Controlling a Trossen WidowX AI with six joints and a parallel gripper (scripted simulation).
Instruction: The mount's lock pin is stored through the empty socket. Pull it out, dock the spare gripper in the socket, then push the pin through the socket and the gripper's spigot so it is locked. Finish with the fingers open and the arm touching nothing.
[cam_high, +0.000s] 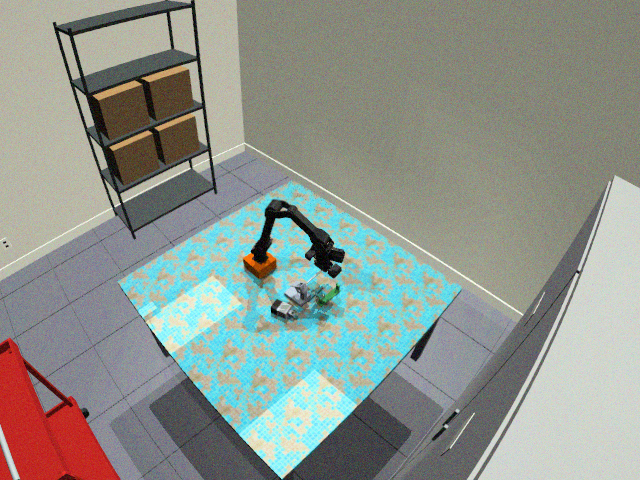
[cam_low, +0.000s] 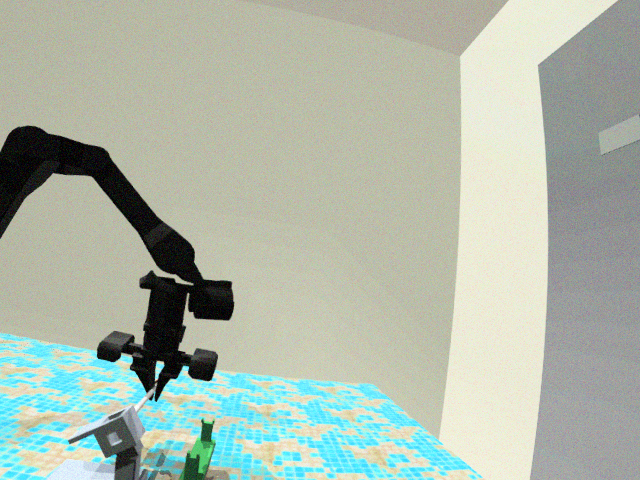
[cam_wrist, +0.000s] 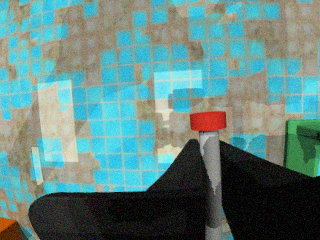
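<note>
The green rest lies 9 cm ahead of my gripper tip, 7 cm to the right of it and 4 cm below it. The rest, counted from my gripper tip: grey mount: 2 cm behind, 16 cm to the right, 1 cm below; then spare gripper: 2 cm behind, 29 cm to the right, 4 cm below.
</note>
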